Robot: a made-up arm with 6 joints.
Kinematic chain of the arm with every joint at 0, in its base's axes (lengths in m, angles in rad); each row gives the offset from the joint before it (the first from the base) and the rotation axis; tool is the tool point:
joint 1: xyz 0 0 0.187 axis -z
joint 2: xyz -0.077 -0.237 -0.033 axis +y
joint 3: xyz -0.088 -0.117 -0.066 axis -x
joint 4: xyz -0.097 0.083 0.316 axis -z
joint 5: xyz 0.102 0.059 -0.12 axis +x
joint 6: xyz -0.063 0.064 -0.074 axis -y
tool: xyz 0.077 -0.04 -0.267
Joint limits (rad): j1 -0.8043..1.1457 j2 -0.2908..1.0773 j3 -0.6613..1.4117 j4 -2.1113..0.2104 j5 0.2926..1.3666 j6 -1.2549..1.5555
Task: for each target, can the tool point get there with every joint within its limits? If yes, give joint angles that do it. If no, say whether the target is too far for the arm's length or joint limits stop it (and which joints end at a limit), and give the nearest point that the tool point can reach.
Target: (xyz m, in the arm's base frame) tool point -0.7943 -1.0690 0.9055
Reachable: no: too far | nearest point -0.4260 -0.5734 0.5245 | short by 0.726 m
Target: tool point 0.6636 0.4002 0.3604
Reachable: no: joint limits stop it (at a limit: joint 1, joint 2, joint 3, joint 5) | nearest point 0.2578 0.0610 0.2788 | short by 0.535 m
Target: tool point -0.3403 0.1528 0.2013
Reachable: yes | joints 0.2658 0.6314 0.1167 -0.6748 0.7885 0.1212
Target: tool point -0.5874 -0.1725 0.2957
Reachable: yes | joints -0.0917 0.7975 0.9487 -1.8013 0.7990 0.7951
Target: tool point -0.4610 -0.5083 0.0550
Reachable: yes | joints -0.5959 0.0420 0.9354 -1.5438 1.2855 -0.1814
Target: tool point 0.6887 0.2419 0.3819
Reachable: no: joint limits stop it (at a limit: joint 1, joint 2, joint 3, joint 5) | nearest point 0.2913 0.0097 0.2873 | short by 0.470 m
